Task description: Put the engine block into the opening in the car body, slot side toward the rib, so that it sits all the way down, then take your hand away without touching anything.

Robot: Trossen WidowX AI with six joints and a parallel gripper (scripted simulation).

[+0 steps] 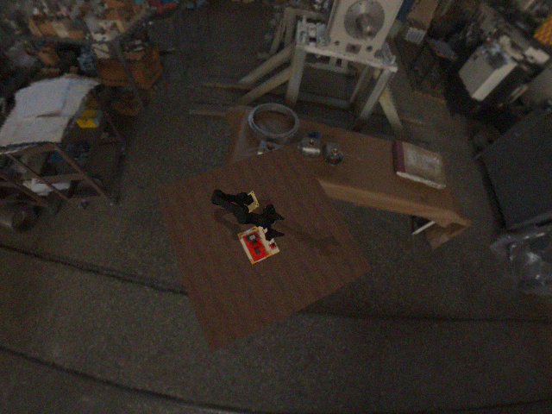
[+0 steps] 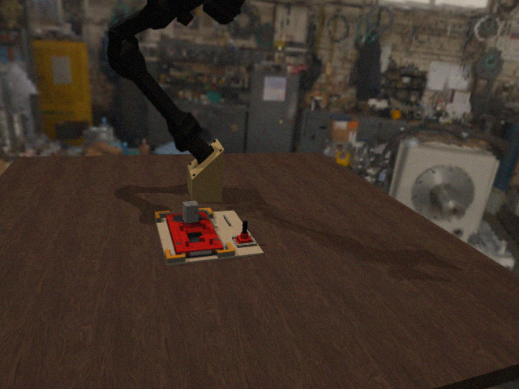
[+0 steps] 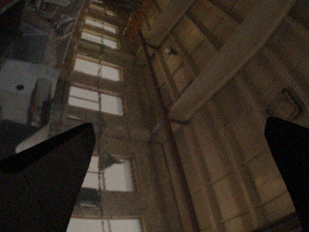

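Right now my gripper tip is 57 cm above the engine block, 17 cm past it and 8 cm to the left of it.
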